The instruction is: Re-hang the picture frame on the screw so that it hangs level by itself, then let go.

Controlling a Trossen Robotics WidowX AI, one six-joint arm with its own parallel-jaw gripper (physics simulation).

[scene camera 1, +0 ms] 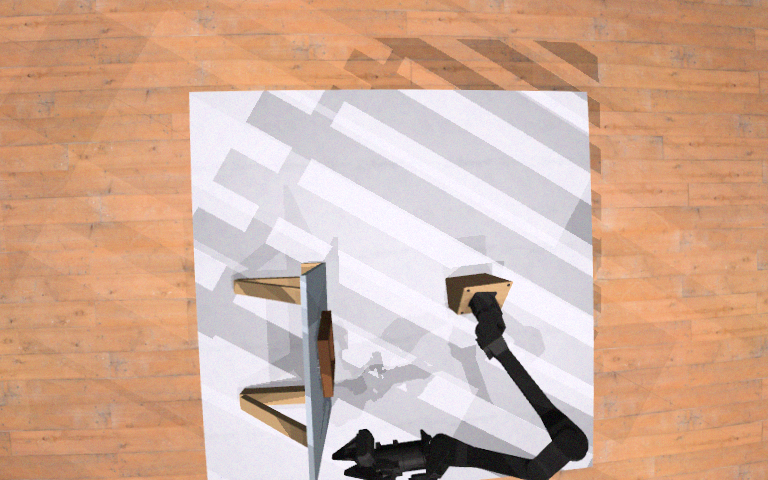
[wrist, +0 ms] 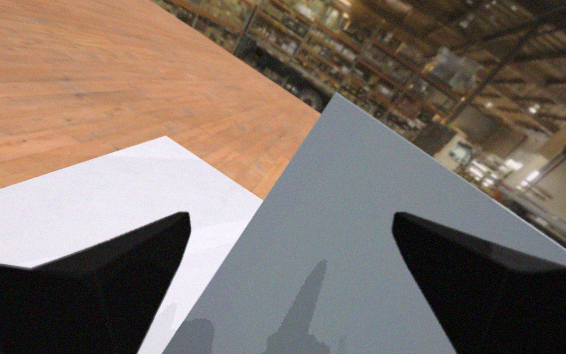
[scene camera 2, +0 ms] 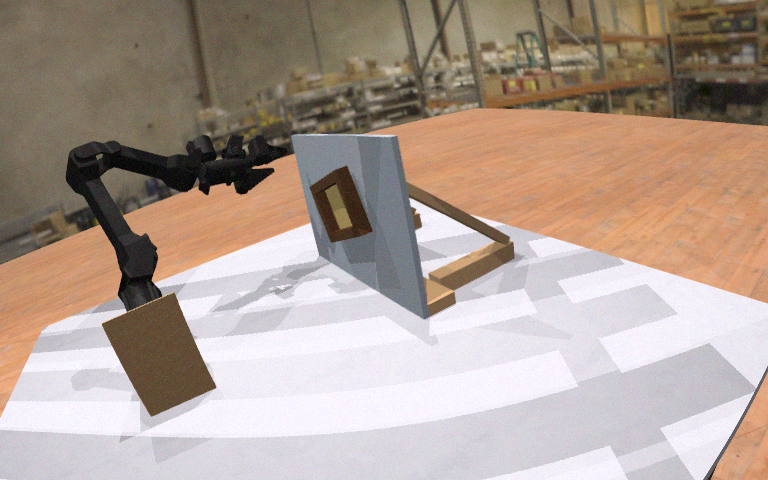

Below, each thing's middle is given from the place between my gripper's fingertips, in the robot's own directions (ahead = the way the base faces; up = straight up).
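There is a brown picture frame [scene camera 2: 336, 197], and from my hand it sits 23 cm to the right, 9 cm below and 4 cm ahead. As for the grey wall panel [scene camera 2: 387, 259], my gripper is 22 cm to the left of it, 11 cm above it and 6 cm short of it.
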